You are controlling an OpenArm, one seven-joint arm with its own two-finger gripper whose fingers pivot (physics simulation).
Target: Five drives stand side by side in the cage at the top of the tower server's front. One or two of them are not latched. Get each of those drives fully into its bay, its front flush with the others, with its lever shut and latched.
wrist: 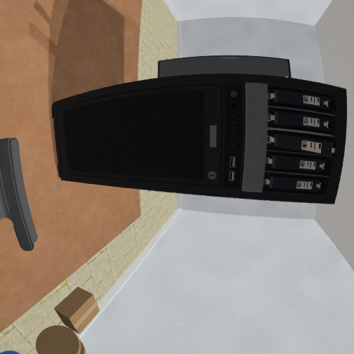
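The black tower server (135, 135) lies sideways across the wrist view, its cage of five drives at the right. The middle drive (292, 144) stands forward of its neighbours; its lever end (332, 150) reaches farther right than the others. The two drives above it in the picture (292, 99) (292, 120) and the two below it (291, 164) (287, 184) sit deeper and look about level, with their levers looking shut. My gripper (21, 205) is open, well away from the drives; one finger shows at the left edge and the other is outside the view.
A brown table top (100, 210) lies at the left. A dark monitor-like panel (225, 67) stands behind the tower. A cardboard box (75, 307) and a round brown object (57, 341) stand at the lower left. Pale walls (225, 270) lie beyond.
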